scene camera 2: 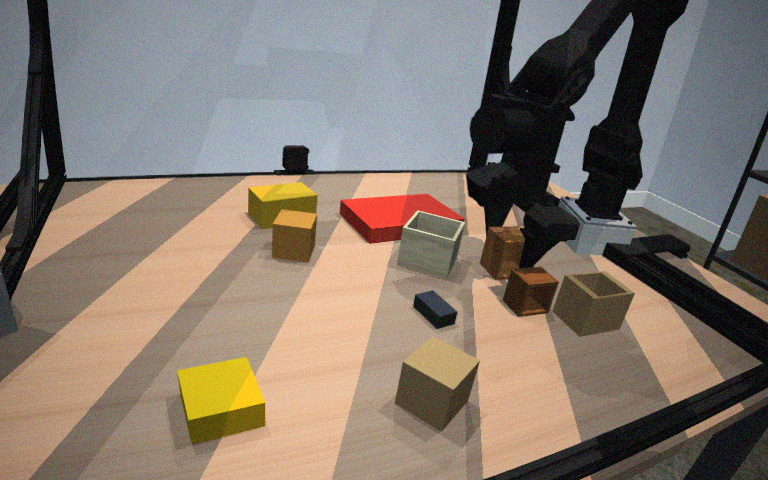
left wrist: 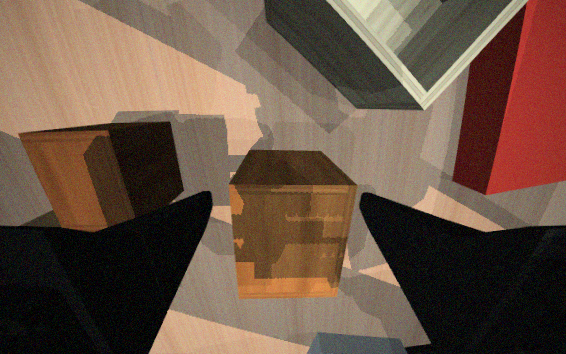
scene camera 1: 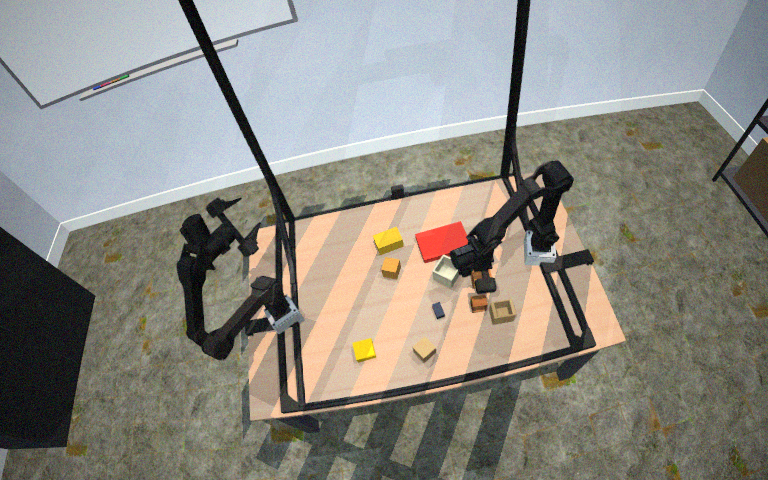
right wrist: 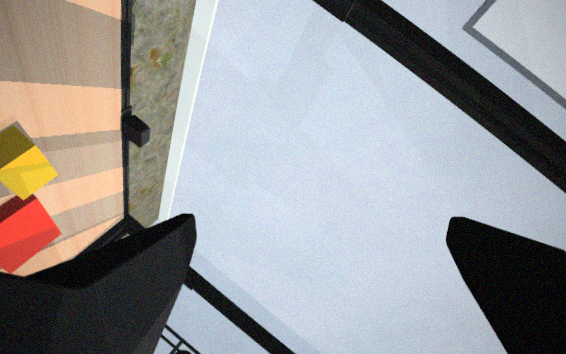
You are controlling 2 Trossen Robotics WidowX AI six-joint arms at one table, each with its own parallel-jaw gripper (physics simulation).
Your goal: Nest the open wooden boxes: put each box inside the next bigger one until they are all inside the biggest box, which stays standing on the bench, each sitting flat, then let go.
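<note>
A grey-green open box stands upright, opening up. An olive open box stands upright at the right. A larger brown box and a smaller brown box lie on their sides, with the smaller one nearer the olive box. My left gripper is open, its fingertips apart on either side of the larger brown box; its arm partly hides that box in scene camera 1. My right gripper is open and empty, raised beyond the bench's left end.
A red slab lies behind the grey-green box. A navy block lies in front of it. A tan cube, an orange cube and two yellow blocks are also on the bench.
</note>
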